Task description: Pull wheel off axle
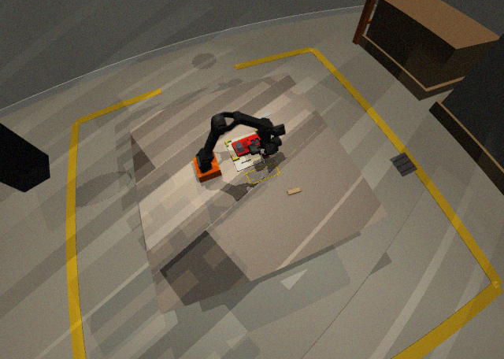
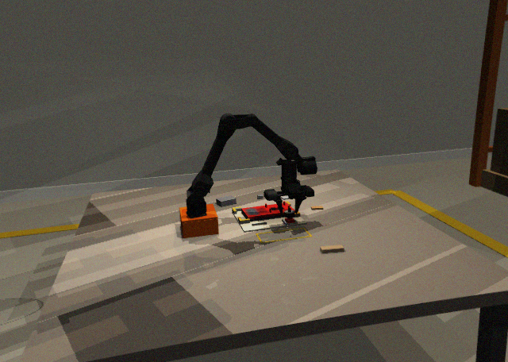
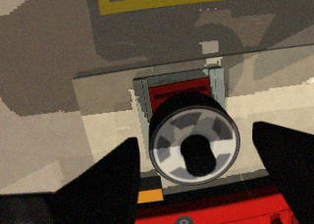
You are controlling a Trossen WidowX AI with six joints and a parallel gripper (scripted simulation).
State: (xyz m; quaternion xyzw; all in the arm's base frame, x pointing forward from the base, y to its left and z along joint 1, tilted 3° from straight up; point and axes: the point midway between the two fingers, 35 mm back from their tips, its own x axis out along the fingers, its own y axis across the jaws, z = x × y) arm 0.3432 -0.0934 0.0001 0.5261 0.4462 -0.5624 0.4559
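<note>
My gripper tip is right at the wheel.
</note>
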